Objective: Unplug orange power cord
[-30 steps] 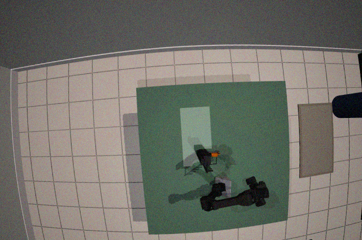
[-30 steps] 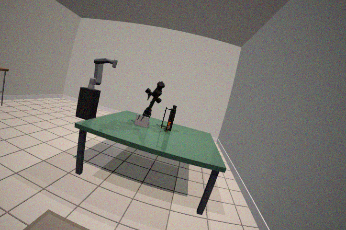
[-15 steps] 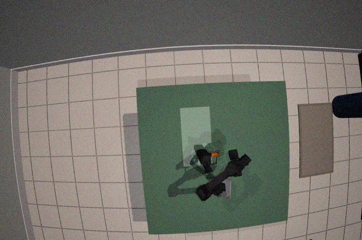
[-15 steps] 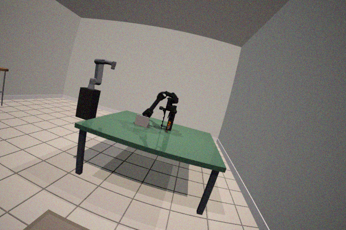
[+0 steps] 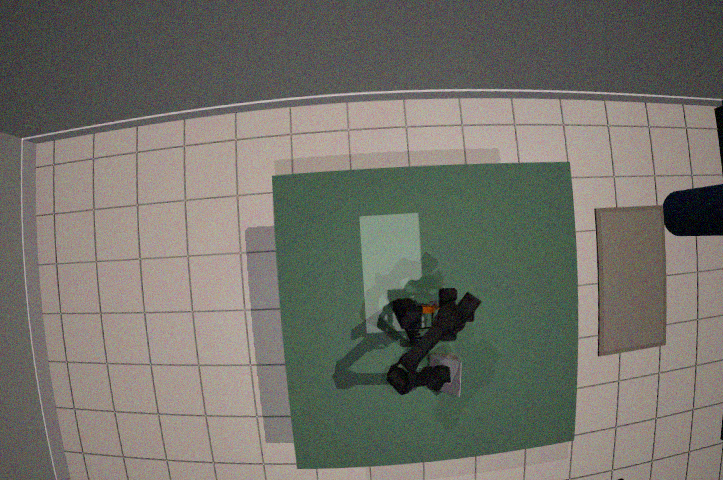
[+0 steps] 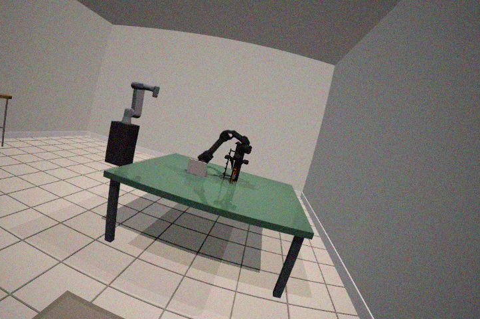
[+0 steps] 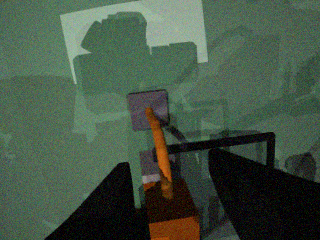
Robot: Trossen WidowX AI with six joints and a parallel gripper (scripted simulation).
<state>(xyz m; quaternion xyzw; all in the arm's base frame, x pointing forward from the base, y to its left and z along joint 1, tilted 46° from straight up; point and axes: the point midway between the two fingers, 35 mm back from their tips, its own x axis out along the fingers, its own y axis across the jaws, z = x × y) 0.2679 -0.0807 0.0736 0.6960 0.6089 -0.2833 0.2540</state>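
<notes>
My gripper tip is now 7 cm to the right of the orange plug and 1 cm above it.
</notes>
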